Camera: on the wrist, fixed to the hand. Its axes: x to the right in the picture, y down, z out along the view.
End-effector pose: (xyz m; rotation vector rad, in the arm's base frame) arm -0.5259 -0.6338 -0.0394 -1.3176 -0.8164 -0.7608
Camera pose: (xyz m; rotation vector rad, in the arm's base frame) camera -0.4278 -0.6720 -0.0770 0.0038 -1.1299 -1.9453
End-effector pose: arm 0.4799 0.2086 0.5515 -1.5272 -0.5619 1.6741
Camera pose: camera 0.5024 0.1563 0.4553 -0.9398 -0.6962 0.1203
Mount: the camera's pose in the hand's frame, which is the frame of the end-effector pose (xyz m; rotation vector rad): 0.0193 0.0989 -0.0483 0.2726 0.6973 -1.3924
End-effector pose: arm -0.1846 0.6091 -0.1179 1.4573 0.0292 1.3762
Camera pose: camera -0.2732 0.6110 -0.0499 0.6963 1.4284 0.5892
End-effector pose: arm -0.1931 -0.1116 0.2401 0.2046 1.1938 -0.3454
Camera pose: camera -0.1925 -0.0065 0.2022 -0.3550 1.8390 -1.7633
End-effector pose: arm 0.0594 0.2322 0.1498 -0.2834 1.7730 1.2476
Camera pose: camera -0.0400 0.2431 0.1996 -1.5834 1.5996 -0.1386
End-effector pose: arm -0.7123 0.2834 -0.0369 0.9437 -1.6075 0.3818
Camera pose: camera -0.7538 0.3712 0.0184 1.6512 -0.0655 -0.0845
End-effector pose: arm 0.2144 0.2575 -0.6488 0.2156 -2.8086 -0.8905
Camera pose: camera 0.1982 0.3070 -0.5499 2.1334 -1.7882 -0.3728
